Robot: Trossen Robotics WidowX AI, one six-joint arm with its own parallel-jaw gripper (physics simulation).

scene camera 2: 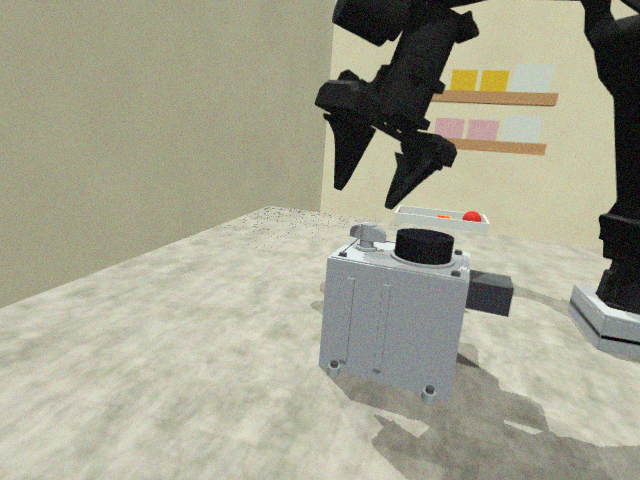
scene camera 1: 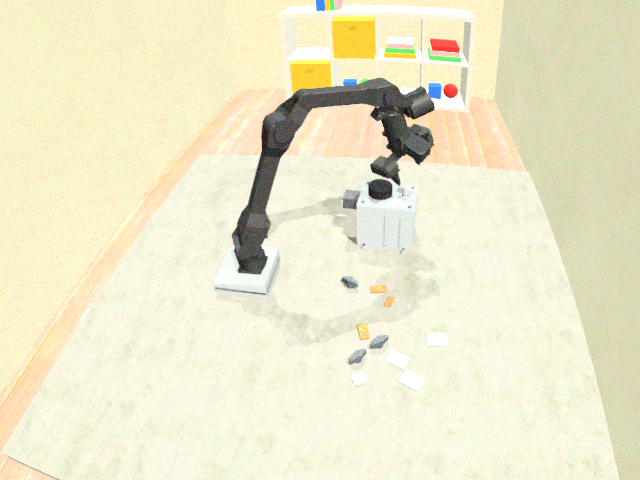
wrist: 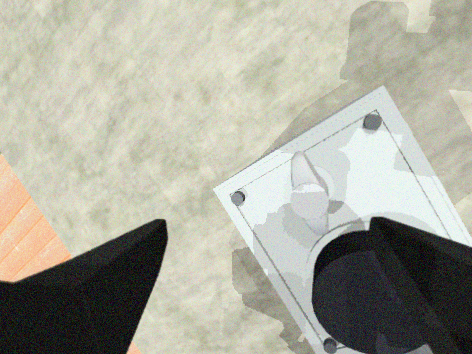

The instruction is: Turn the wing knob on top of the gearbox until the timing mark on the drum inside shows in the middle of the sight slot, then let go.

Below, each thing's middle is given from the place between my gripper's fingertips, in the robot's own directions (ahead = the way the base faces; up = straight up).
Right now the grey wing knob (scene camera 2: 368,233) is 7 cm below my hand, 1 cm to the right of it and 1 cm behind it. From my hand the other things lie so: grey gearbox (scene camera 2: 394,315): 11 cm below, 7 cm behind, 1 cm to the right.
